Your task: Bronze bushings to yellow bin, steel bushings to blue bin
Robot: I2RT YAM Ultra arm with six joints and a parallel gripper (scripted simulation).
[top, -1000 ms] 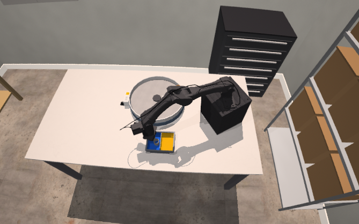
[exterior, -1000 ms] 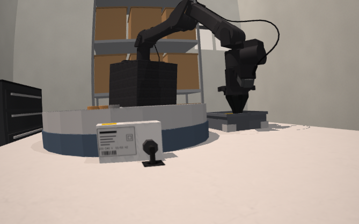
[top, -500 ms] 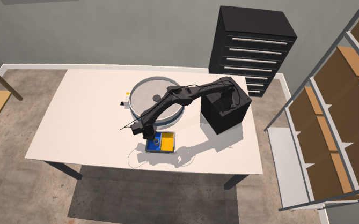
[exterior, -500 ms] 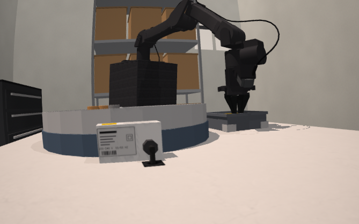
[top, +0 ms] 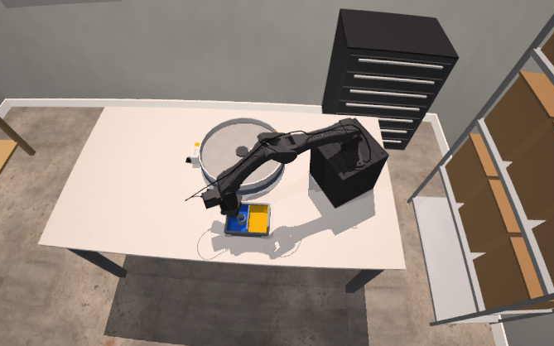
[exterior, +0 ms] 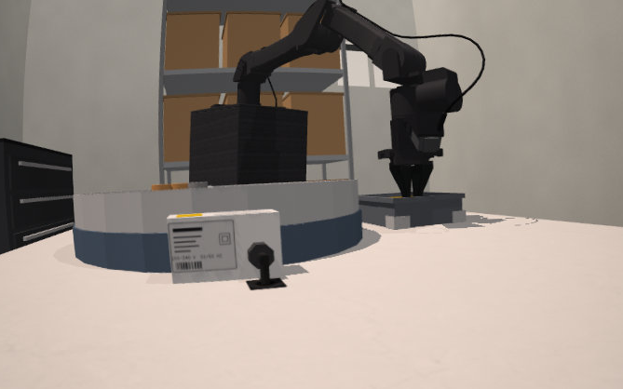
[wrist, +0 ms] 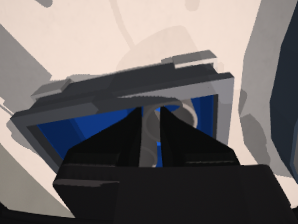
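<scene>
Now: the blue bin 20 mm to the left of my hand, 20 mm below it and 20 mm behind it. From my hand the other things lie so: yellow bin: 100 mm behind, 40 mm to the left, 20 mm below; then round grey turntable: 320 mm to the right, 50 mm behind, 20 mm above.
</scene>
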